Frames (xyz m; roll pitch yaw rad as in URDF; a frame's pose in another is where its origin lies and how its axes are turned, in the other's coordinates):
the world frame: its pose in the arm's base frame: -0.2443 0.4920 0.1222 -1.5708 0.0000 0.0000
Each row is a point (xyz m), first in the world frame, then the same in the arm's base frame.
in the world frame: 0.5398 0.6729 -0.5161
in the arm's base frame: 0.2955 -0.0241 -0.5507
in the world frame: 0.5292 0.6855 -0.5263
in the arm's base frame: 0.2849 -0.0343 -0.5633
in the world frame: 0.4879 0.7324 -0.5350
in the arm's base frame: 0.2436 -0.0430 -0.6102
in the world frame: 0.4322 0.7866 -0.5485
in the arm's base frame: 0.1879 -0.0565 -0.6644
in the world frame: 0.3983 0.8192 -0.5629
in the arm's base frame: 0.1540 -0.0709 -0.6970
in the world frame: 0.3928 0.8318 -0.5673
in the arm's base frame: 0.1485 -0.0753 -0.7096
